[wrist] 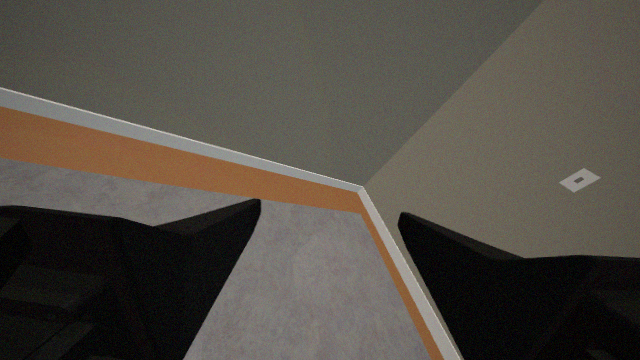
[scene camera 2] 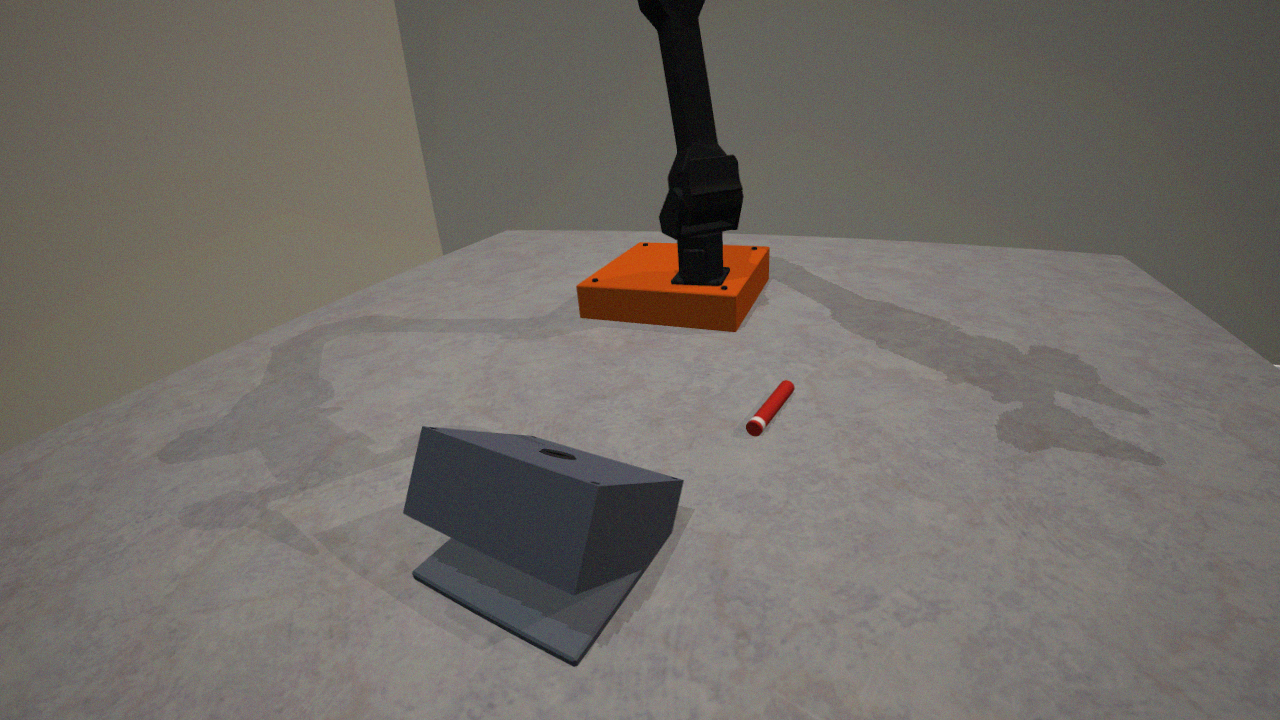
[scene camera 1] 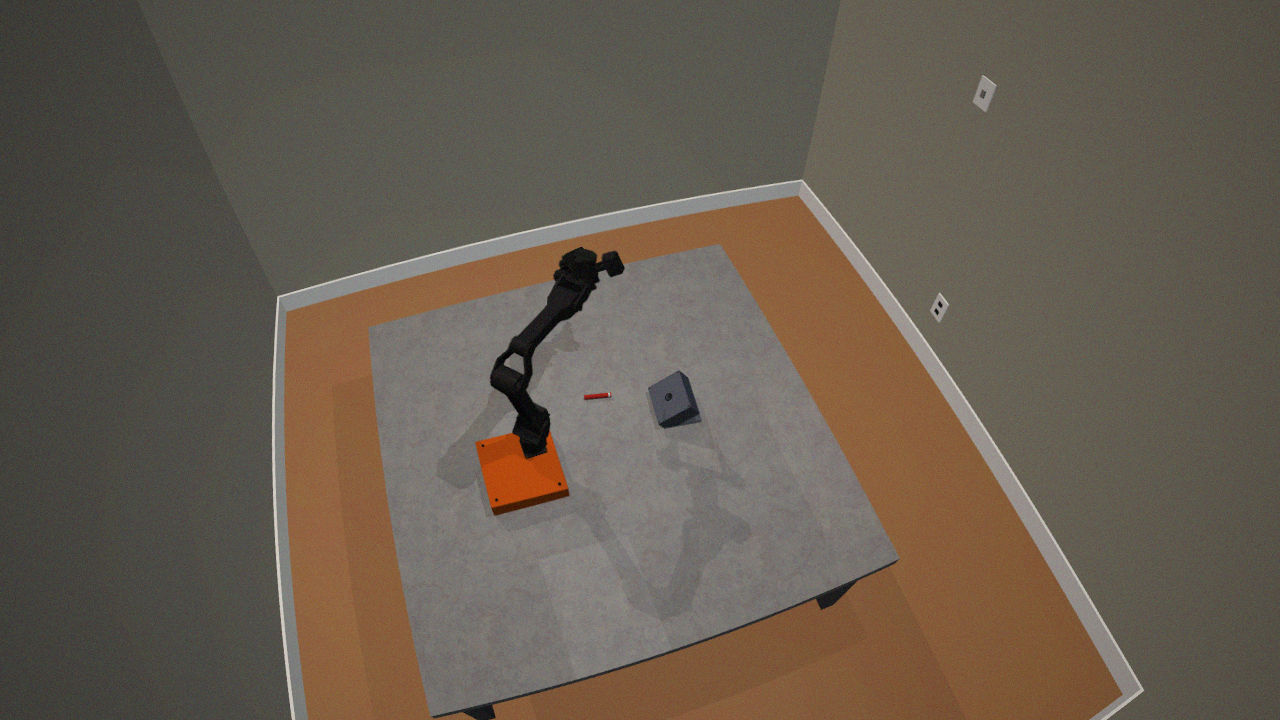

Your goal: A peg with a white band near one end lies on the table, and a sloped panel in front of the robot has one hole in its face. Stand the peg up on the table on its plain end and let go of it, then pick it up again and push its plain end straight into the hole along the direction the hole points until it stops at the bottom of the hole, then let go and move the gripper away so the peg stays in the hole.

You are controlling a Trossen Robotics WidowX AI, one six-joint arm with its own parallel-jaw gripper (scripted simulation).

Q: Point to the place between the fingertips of the gripper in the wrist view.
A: At 331, 212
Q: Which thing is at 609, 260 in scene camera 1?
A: The gripper.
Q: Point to a red peg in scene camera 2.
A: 755, 426
